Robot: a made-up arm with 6 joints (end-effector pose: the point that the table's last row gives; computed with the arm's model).
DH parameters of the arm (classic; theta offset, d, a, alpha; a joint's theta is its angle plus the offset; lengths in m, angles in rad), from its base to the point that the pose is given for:
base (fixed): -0.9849 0 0.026 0
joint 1: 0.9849 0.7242 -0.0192 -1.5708
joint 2: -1.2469 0 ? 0
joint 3: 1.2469 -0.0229 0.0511 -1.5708
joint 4: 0 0.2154 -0.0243 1.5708
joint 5: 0 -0.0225 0.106 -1.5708
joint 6: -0.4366 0 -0.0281 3.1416
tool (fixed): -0.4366 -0.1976 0 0
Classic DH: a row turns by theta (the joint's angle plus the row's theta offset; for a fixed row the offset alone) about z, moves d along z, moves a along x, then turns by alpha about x.
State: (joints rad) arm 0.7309 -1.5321 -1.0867 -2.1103 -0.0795 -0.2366
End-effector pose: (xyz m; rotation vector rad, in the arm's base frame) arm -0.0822 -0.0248 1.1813 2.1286 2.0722 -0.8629
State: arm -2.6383 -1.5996 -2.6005 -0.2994 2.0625 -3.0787
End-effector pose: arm 0.2704 0.2466 1.0782 -0.5828 2.0167 -0.1008
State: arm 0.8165 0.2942 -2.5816 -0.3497 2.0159 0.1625
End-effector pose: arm 0.3661 0.1595 0.9243 -0.1334 -0.3777 0.4529
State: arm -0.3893 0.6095 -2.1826 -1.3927 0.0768 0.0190
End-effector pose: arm 0.5603 -0.2337 0.9548 -1.2760 -0.9727 0.7125
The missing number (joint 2, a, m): 0.2319
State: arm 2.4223 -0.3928 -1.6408 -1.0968 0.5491 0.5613
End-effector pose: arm -0.1751 0.2582 1.1812 1.4502 -1.4761 1.5984
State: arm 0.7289 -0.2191 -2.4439 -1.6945 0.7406 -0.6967
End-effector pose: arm 0.1611 -0.0307 1.3823 -1.9011 -1.4363 0.4501
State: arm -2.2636 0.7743 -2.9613 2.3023 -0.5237 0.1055
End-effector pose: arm -0.3946 -0.3446 0.9746 0.0766 1.8633 0.7436
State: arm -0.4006 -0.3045 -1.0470 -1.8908 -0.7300 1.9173
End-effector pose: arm 0.3210 0.0120 0.8803 0.3557 -1.1414 0.0803
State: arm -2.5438 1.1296 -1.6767 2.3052 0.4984 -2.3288
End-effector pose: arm -0.3741 -0.2875 0.3801 -0.9305 -0.7581 -2.1849
